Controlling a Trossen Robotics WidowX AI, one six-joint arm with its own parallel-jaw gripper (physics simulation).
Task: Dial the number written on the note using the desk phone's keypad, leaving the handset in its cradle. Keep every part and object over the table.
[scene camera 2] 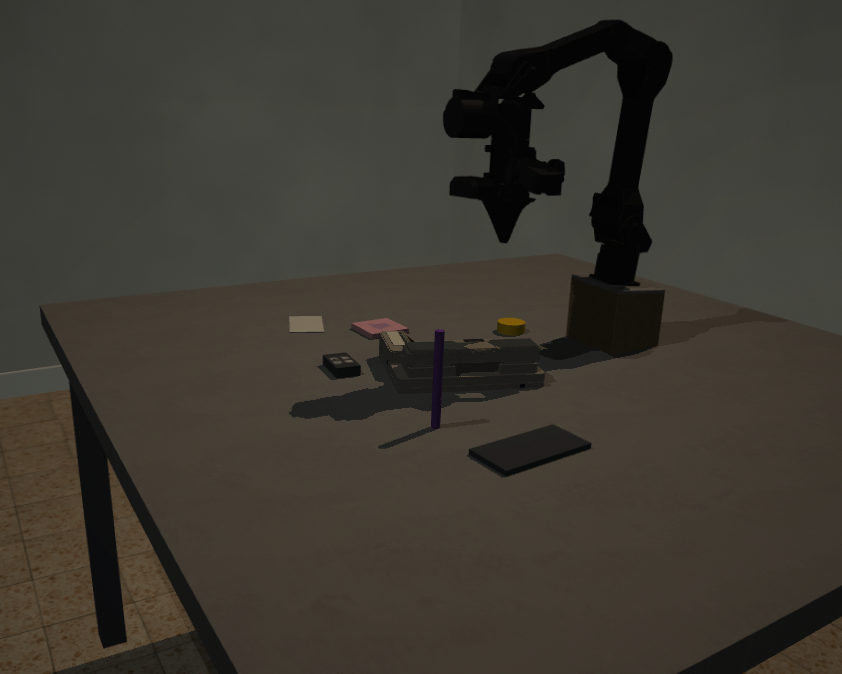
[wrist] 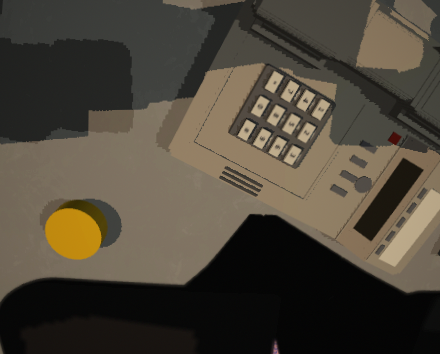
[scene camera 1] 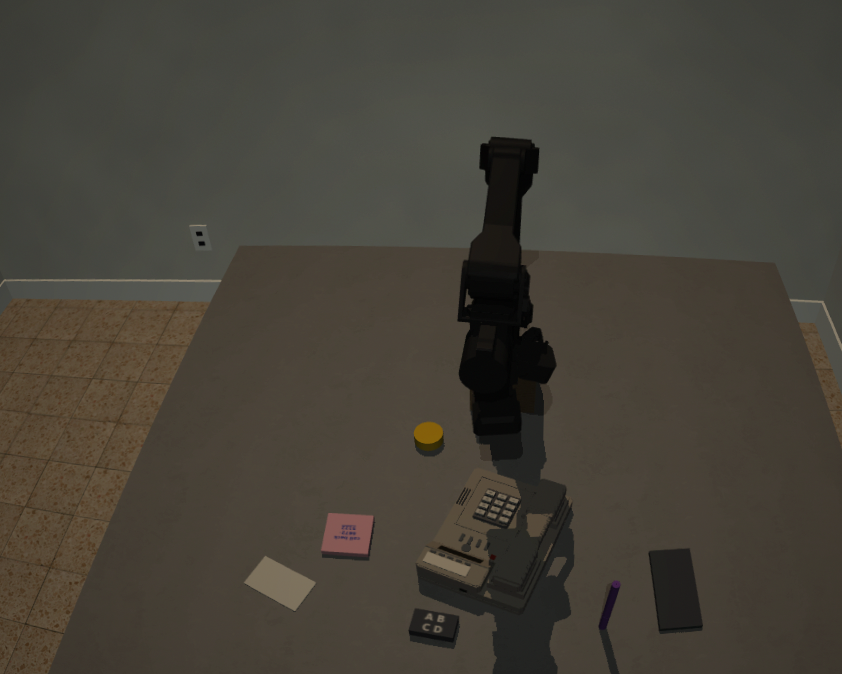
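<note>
A keypad [wrist: 258,89] is visible to me, and so is a handset [wrist: 377,48]. I can see a beige desk phone [scene camera 1: 462,558] [wrist: 362,182] as well. There is also a cream card [scene camera 1: 287,587], though in the wrist view it is out of frame. And here is my gripper [wrist: 261,228] [scene camera 1: 493,420] [scene camera 2: 503,242].
</note>
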